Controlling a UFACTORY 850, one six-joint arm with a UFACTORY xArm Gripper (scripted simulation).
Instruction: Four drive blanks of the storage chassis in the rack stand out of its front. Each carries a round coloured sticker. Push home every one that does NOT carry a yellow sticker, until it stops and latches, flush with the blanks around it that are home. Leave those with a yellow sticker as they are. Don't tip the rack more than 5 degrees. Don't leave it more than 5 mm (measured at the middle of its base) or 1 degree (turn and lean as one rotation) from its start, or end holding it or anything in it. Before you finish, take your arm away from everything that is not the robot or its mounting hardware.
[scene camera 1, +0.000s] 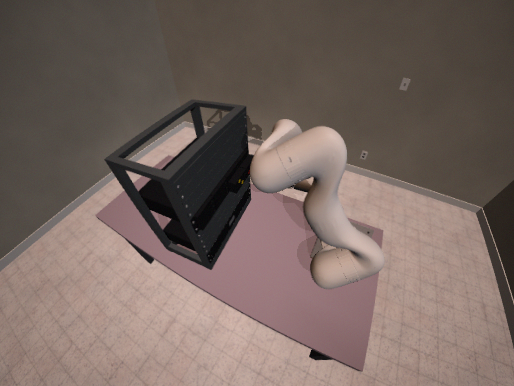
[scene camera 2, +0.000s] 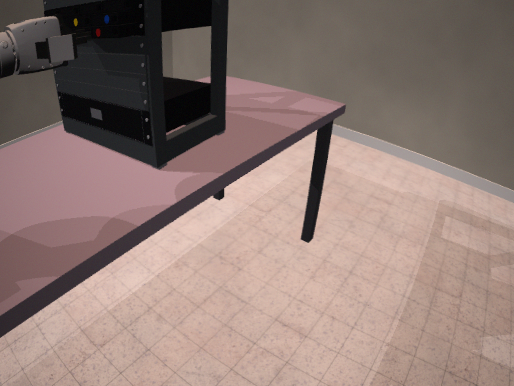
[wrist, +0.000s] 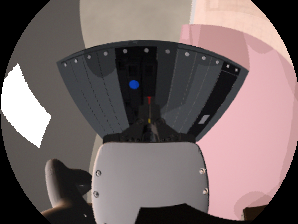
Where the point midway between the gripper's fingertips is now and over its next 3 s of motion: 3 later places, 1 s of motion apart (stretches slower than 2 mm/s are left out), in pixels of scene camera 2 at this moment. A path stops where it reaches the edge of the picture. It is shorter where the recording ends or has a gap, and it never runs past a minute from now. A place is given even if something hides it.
The gripper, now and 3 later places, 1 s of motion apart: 88, 35; 106, 32; 113, 30; 116, 30
